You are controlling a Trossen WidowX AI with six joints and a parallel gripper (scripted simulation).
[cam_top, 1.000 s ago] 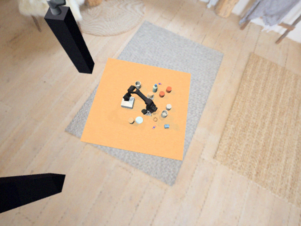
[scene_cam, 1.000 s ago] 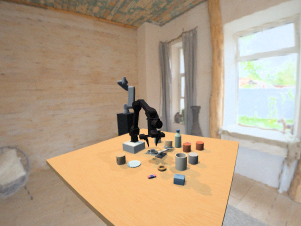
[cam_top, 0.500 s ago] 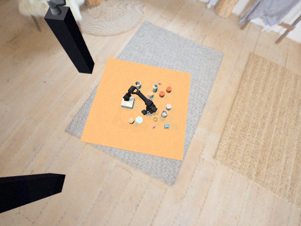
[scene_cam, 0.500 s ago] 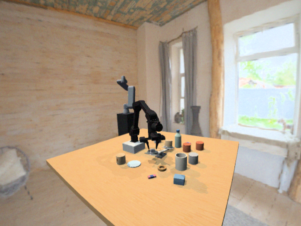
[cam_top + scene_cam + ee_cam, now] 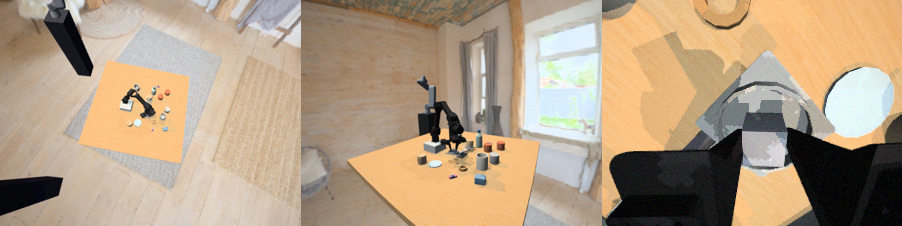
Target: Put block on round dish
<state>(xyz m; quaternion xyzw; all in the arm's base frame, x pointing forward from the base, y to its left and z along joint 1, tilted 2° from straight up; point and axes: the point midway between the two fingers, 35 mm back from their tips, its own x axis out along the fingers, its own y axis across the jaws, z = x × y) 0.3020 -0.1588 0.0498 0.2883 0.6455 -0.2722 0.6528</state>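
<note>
Now: gripper tip 10 cm past the pale round dish, 10 cm to the left of it and 8 cm above it. Also, from my gripper tip: blue block (27 cm ahead, 15 cm to the right, 6 cm below); then small balance (1 cm ahead, 12 cm to the left, 6 cm below); then grey cylinder (28 cm ahead, 10 cm to the left, 5 cm below).
</note>
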